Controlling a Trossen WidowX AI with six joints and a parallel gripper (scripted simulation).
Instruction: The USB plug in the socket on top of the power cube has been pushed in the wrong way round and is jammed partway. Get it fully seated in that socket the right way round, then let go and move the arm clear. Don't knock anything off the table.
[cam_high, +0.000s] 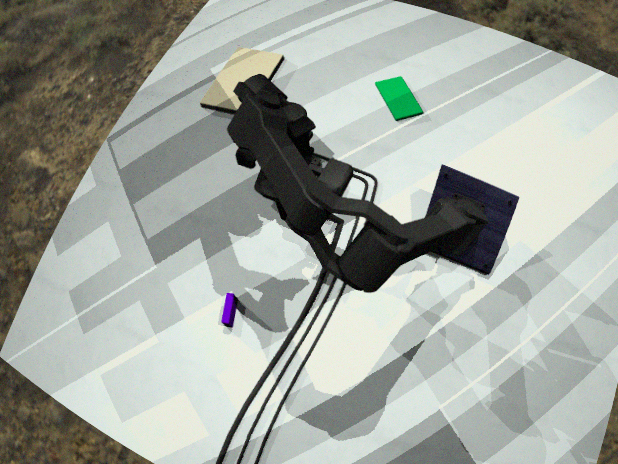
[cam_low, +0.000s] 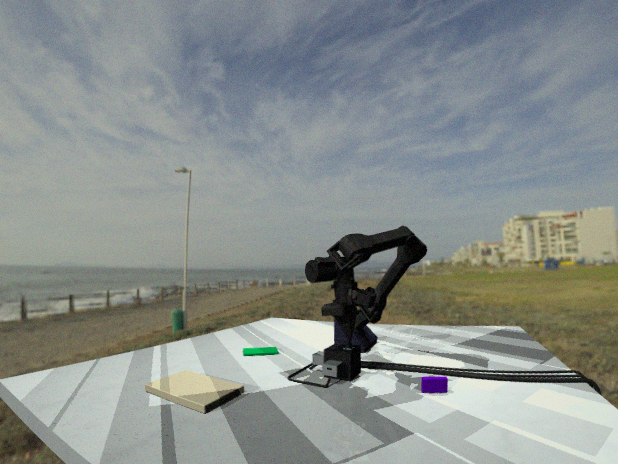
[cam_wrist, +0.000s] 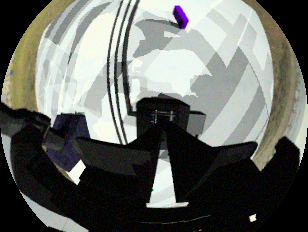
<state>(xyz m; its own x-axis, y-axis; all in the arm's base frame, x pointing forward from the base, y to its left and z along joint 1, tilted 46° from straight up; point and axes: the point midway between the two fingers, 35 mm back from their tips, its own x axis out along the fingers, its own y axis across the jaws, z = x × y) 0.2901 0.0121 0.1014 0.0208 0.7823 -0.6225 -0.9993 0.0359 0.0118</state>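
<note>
Now: gripper tip 2 cm above the USB plug. From my gripper tip the other things lie so: green card: 35 cm to the right, 10 cm below, 8 cm behind; purple block: 22 cm to the left, 9 cm below, 4 cm ahead; tan slab: 28 cm to the right, 28 cm ahead, 10 cm below.
</note>
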